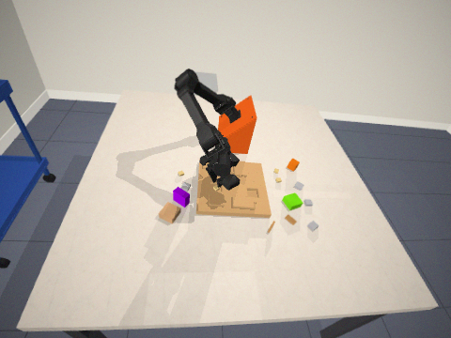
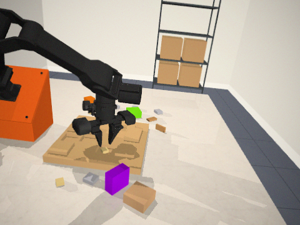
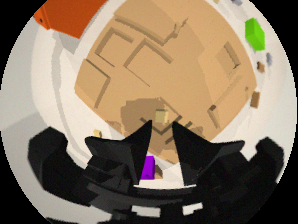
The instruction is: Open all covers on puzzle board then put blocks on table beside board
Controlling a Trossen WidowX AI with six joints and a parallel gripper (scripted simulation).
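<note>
The tan puzzle board is 30 mm behind my gripper tip, 50 mm to the left of it and 20 mm below it. Also, from my gripper tip: green block 50 mm ahead, 330 mm to the left, 20 mm below; grey piece 130 mm to the right, 30 mm below; purple block 70 mm ahead, 140 mm to the right, 10 mm below.
</note>
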